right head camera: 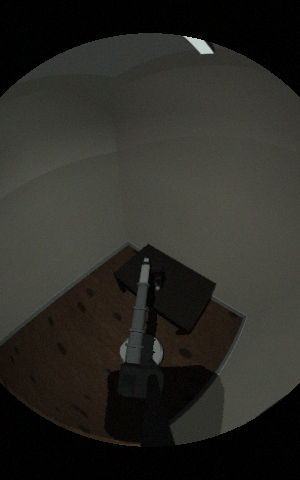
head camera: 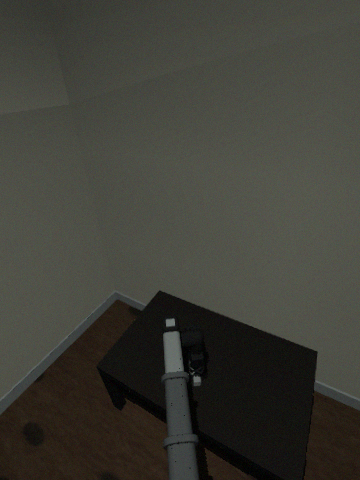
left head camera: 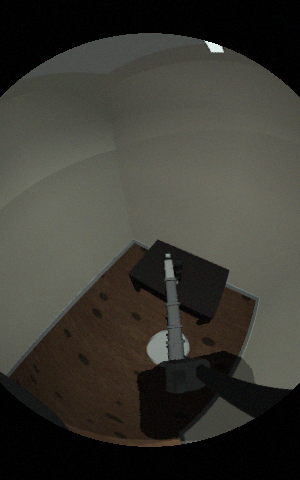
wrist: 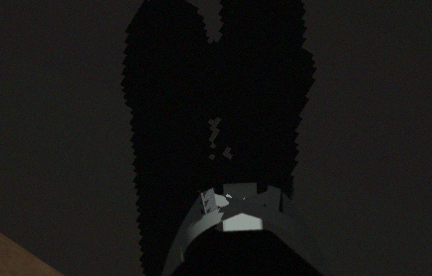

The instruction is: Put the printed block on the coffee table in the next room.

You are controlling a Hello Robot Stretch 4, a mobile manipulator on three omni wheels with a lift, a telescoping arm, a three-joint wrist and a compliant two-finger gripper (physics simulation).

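Seen in the pictures: gripper, fingertip midpoint: [right head camera: 157, 286] [head camera: 196, 378] [wrist: 241, 185]; robot's base, origin of the base link: [right head camera: 142, 351] [left head camera: 167, 347].
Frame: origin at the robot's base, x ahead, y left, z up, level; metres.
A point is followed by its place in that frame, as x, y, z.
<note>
The printed block, a small pale block [head camera: 196, 381] @[0.593, -0.088, 0.456] [right head camera: 157, 288] @[0.591, -0.096, 0.452] [wrist: 242, 223] @[0.598, -0.092, 0.456], is at the tip of my gripper [head camera: 196, 375] @[0.621, -0.094, 0.422] [wrist: 242, 202] @[0.621, -0.094, 0.422]. The gripper is shut on it; dark crossing strips cover part of the block in the wrist view. The dark coffee table [head camera: 255, 385] @[0.559, -0.339, 0.423] [left head camera: 202, 280] @[0.593, -0.355, 0.422] [right head camera: 185, 297] @[0.524, -0.354, 0.422] [wrist: 370, 150] @[0.647, -0.214, 0.423] lies beneath the gripper and block, which are over the left part of its top in the head view. The views are dim, and I cannot tell the gap between block and table. The print on the block cannot be made out.
The telescoping arm [head camera: 177, 400] @[0.372, -0.001, 0.840] [left head camera: 173, 310] @[0.246, -0.001, 0.843] [right head camera: 139, 315] @[0.242, -0.007, 0.843] reaches across the table's near edge. Plain walls [head camera: 225, 200] @[1.065, -0.289, 1.056] meet in a corner behind the table. Brown floor [head camera: 65, 420] @[0.682, 0.633, -0.027] [left head camera: 80, 325] @[0.180, 1.054, -0.027] with dark spots shows at left. A pale round disc [left head camera: 155, 346] @[0.025, 0.117, 0.187] lies below the arm.
</note>
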